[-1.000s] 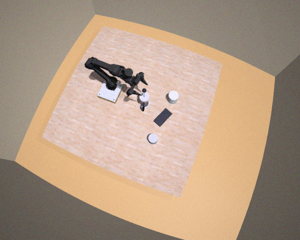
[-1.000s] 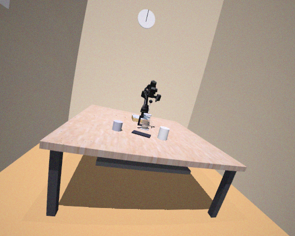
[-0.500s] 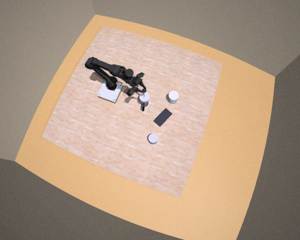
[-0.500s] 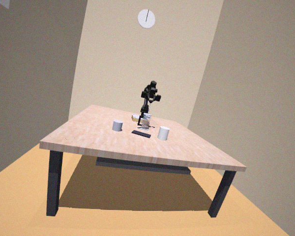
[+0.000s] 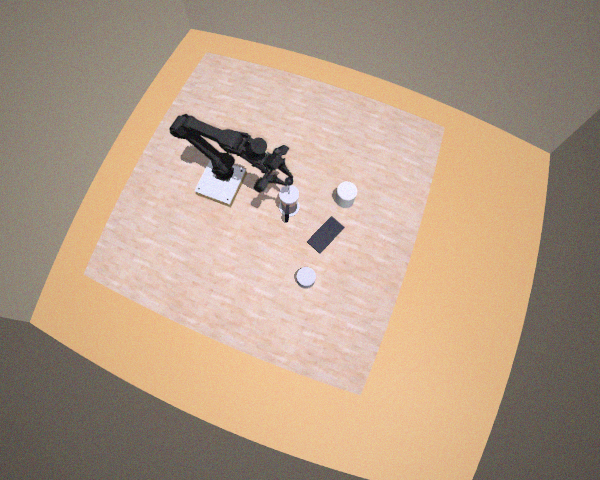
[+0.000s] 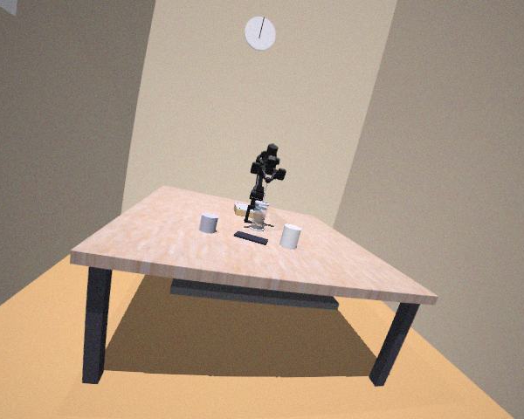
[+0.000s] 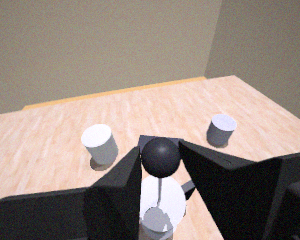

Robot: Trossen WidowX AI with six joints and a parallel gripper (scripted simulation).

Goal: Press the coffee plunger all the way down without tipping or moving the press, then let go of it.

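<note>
The coffee press is 20 mm to the right of my gripper tip and 140 mm below it. Round my gripper tip: flat dark slab 170 mm ahead, 70 mm to the right, 270 mm below.
</note>
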